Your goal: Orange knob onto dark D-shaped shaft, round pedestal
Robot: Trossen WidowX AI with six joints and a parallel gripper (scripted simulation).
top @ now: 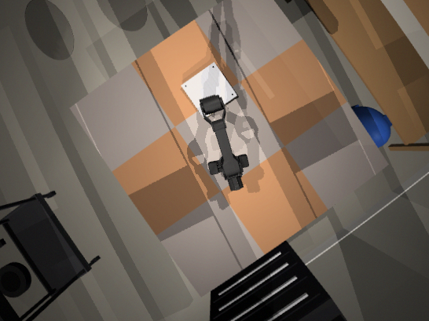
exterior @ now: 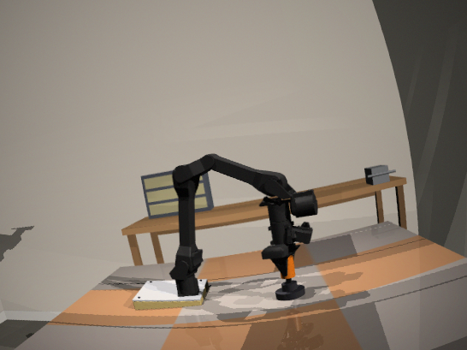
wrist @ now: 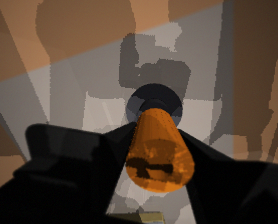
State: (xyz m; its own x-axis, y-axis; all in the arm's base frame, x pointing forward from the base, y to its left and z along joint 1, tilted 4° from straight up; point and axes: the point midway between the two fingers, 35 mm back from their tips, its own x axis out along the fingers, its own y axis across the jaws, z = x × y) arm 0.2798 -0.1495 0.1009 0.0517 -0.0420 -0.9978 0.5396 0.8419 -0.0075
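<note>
Now: gripper tip 2 cm below the orange knob. Round my gripper tip: round dark pedestal 4 cm below.
</note>
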